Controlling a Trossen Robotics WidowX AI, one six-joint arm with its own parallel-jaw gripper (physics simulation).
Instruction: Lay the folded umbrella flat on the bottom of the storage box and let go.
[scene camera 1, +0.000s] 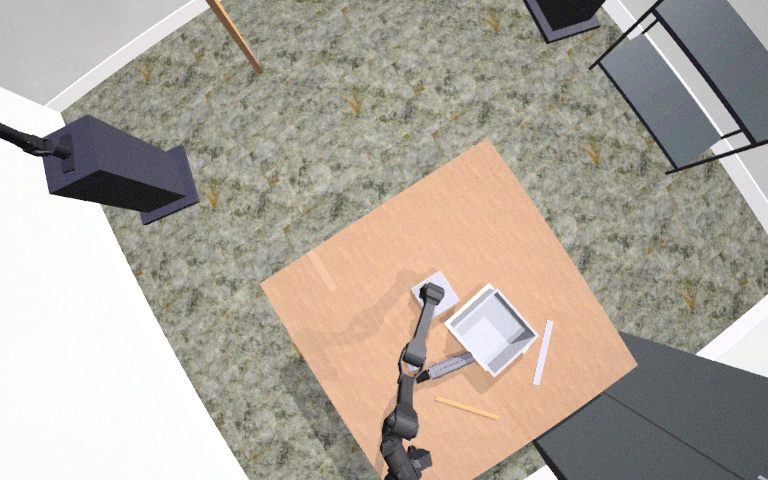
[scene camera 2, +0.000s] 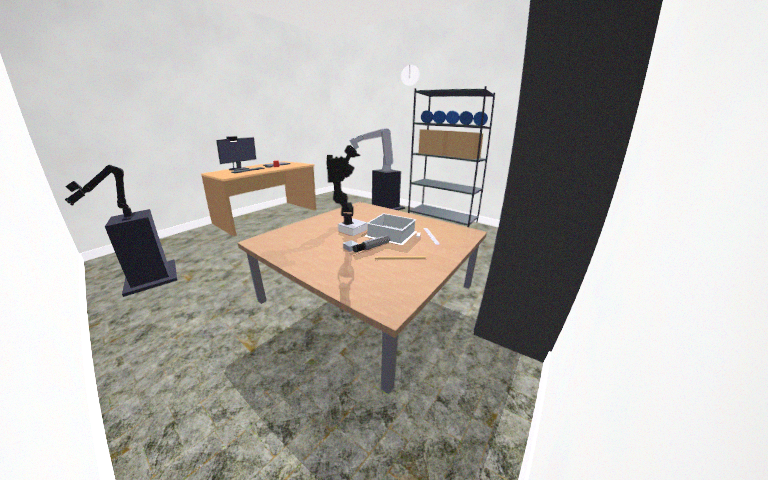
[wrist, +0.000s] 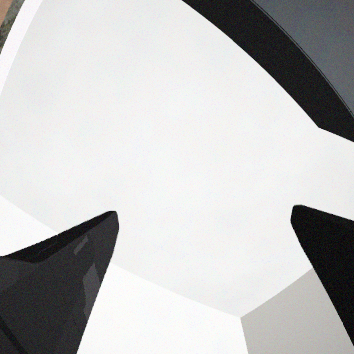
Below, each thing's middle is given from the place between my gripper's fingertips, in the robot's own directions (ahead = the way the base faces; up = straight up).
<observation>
Right now my hand is 19 cm past the white storage box (scene camera 1: 495, 332), 45 cm to the right of it and 50 cm above it.
</observation>
